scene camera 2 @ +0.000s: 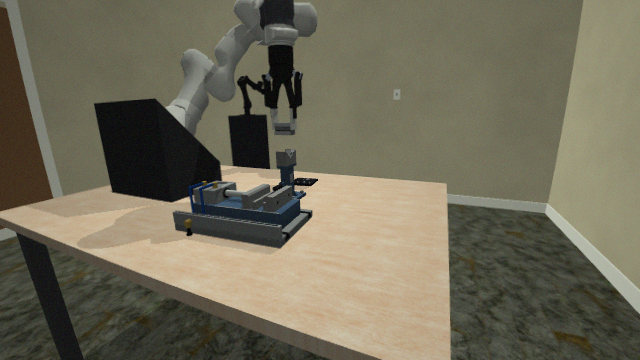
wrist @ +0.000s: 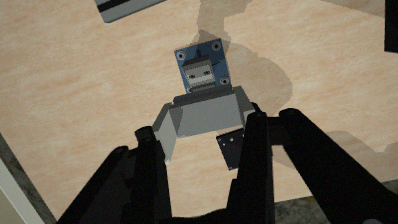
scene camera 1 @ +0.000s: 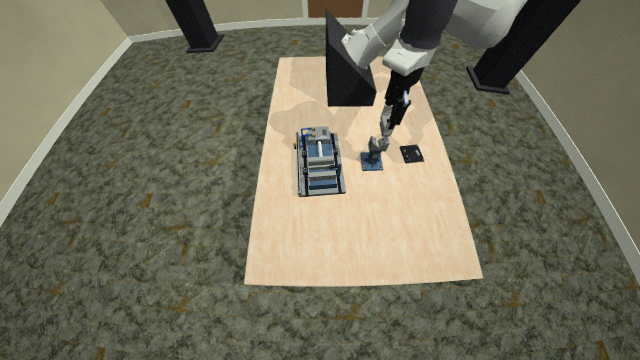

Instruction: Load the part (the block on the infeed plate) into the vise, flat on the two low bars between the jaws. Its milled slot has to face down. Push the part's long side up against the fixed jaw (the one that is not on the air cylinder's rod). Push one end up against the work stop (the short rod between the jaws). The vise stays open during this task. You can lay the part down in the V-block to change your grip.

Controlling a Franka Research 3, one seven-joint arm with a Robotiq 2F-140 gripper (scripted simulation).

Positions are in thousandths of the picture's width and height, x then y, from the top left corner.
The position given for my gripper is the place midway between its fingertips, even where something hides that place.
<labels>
My gripper shows in scene camera 2 (445,360), in the wrist view (516,480) and in scene camera 1 (602,351).
</labels>
